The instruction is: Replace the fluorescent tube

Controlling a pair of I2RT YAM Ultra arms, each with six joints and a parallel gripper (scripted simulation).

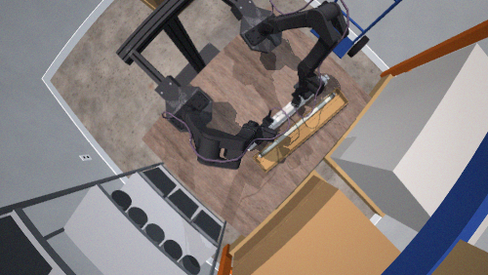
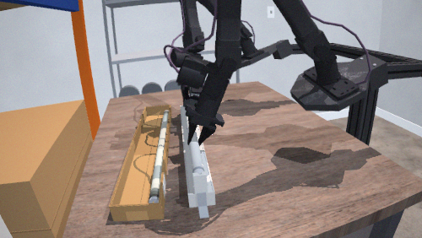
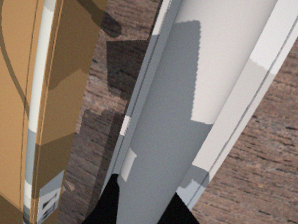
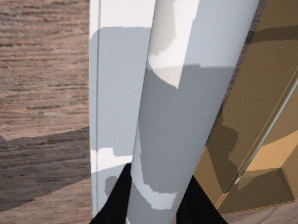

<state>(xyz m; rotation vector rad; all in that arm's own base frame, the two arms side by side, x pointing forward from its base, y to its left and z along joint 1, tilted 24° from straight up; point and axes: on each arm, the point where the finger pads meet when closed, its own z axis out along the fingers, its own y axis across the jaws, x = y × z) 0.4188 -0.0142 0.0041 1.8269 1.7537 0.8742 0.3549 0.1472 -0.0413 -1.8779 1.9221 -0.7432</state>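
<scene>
The LED tube lies 12 cm to the right of my left hand and 2 cm behind it. Also, from my left hand: old fluorescent tube (12 cm to the right, 8 cm ahead, 5 cm below); carton (13 cm to the right, 12 cm ahead, 5 cm below); grey light fixture (12 cm to the right, 2 cm behind, 1 cm below).
</scene>
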